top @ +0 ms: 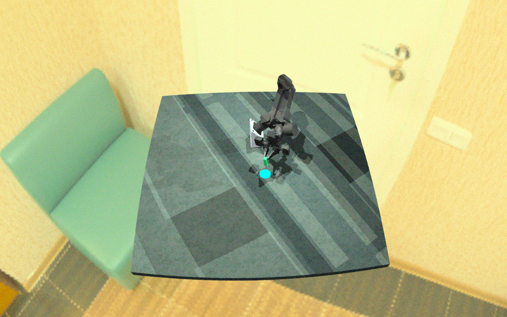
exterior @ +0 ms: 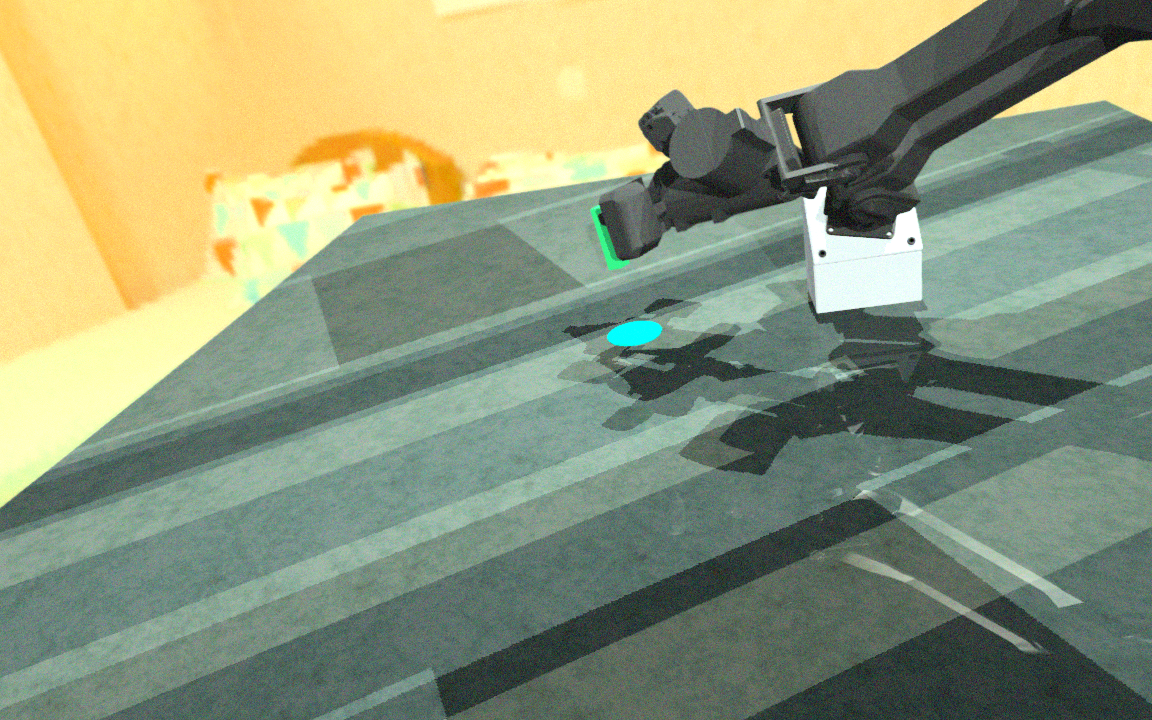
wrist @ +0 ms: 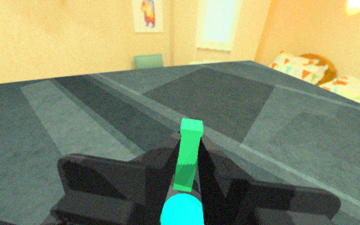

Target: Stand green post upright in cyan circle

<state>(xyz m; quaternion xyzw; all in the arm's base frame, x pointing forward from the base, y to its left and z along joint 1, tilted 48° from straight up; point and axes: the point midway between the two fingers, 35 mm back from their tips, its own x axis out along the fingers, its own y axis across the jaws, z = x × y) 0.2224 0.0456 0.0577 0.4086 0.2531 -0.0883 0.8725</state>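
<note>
Now: gripper tip 13 cm above the cyan circle and 1 cm past it. Round my gripper tip: green post 2 cm below.
</note>
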